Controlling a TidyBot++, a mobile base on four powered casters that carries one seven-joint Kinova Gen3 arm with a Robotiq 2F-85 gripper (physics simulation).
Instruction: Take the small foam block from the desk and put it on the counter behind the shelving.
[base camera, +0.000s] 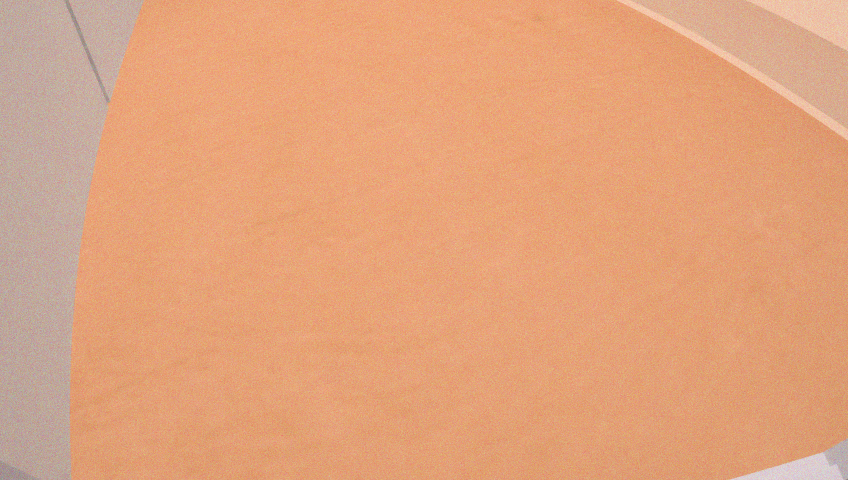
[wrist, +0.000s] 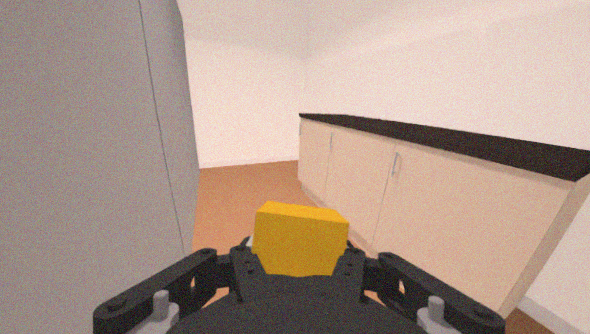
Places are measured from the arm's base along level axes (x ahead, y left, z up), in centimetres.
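Where they show: gripper, fingertip midpoint: (wrist: 296, 243).
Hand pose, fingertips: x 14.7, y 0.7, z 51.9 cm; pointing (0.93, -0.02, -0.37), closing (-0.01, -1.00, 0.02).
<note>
Each offset is from my fingertips to the top centre of the thing. "*": to the spot under its first point. Level surfaces: height alone.
My gripper (wrist: 296, 243) is shut on the yellow foam block @(dx -2.0, dy +0.1, dz +4.5 cm) (wrist: 301, 240) at the lower middle of the wrist view. The block is held between the fingers, and its lower part is hidden by the gripper. The counter @(dz -0.6 cm) (wrist: 440, 137) has a dark top over pale cabinets with metal handles. It runs from the middle to the right of the wrist view, beyond and to the right of the block, which is apart from it. The desk does not show in these views.
A tall grey panelled unit (wrist: 95, 150) (base camera: 41, 237) stands close on the left; I cannot tell if it is the shelving. Orange-brown floor @(dz -91.6 cm) (wrist: 240, 200) (base camera: 416, 237) runs between it and the counter. The counter's pale base @(* dx +67.4, dy -68.2, dz -84.9 cm) (base camera: 773, 53) shows at the upper right of the base view. White walls stand behind.
</note>
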